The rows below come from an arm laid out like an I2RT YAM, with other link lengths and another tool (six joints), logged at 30 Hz.
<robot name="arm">
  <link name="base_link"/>
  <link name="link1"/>
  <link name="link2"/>
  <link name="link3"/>
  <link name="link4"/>
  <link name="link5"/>
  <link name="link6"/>
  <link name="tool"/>
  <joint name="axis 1" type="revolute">
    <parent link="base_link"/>
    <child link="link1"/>
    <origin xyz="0 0 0.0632" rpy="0 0 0"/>
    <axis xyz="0 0 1"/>
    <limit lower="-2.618" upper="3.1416"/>
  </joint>
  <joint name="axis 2" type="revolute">
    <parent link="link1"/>
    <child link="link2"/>
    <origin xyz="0.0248 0.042 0.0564" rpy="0 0 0"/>
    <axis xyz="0 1 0"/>
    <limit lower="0" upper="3.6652"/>
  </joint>
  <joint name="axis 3" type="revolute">
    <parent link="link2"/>
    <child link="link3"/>
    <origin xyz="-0.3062 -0.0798 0" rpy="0 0 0"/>
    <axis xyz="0 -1 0"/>
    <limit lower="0" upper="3.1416"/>
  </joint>
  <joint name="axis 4" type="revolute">
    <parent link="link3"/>
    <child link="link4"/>
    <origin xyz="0.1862 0.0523 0.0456" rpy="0 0 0"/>
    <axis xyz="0 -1 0"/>
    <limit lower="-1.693" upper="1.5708"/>
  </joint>
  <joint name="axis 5" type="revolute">
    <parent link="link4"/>
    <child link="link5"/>
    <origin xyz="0.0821 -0.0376 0.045" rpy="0 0 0"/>
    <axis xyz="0 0 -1"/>
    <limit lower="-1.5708" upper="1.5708"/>
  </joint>
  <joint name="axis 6" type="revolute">
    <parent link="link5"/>
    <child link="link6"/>
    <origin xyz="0.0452 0 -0.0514" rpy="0 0 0"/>
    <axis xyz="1 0 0"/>
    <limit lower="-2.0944" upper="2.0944"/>
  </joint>
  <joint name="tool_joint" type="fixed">
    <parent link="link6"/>
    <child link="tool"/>
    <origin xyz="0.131 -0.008 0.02" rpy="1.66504 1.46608 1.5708"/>
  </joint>
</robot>
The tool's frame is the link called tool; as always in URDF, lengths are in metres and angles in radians.
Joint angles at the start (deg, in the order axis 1, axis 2, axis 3, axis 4, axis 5, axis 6): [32.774 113.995 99.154 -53.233 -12.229 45.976]
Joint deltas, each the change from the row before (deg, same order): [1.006 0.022 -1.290 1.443 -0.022 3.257]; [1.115 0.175 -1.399 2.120 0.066 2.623]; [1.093 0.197 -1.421 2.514 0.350 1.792]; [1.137 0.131 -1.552 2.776 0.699 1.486]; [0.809 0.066 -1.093 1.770 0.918 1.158]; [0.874 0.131 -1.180 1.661 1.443 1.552]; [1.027 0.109 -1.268 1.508 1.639 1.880]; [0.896 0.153 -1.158 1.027 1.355 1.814]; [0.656 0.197 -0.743 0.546 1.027 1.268]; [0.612 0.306 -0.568 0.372 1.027 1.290]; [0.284 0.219 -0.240 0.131 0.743 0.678]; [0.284 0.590 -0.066 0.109 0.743 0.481]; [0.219 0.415 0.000 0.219 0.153 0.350]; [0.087 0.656 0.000 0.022 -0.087 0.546]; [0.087 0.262 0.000 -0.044 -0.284 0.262]
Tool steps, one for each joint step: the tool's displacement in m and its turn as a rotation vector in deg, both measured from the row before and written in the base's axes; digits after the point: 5 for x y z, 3 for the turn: [-0.00438 0.00592 -0.00472 0.706 1.133 -1.937]; [-0.00280 0.00785 -0.00514 0.749 0.523 -1.281]; [-0.00105 0.00807 -0.00463 0.600 -0.215 -0.657]; [-0.00047 0.00783 -0.00430 0.439 -0.667 -0.478]; [-0.00036 0.00403 -0.00321 -0.039 -0.530 -0.610]; [-0.00050 0.00254 -0.00441 -0.449 -0.476 -1.127]; [-0.00183 0.00225 -0.00493 -0.602 -0.326 -1.361]; [-0.00297 0.00109 -0.00545 -0.655 0.084 -1.315]; [-0.00239 0.00044 -0.00437 -0.630 0.128 -0.924]; [-0.00212 0.00018 -0.00452 -0.691 0.184 -0.986]; [-0.00053 -0.00063 -0.00255 -0.542 0.006 -0.639]; [0.00002 -0.00012 -0.00437 -0.742 0.093 -0.456]; [-0.00024 0.00144 -0.00268 -0.142 0.153 -0.163]; [-0.00083 0.00050 -0.00487 -0.229 0.680 -0.381]; [-0.00128 0.00093 -0.00210 0.050 0.479 -0.045]
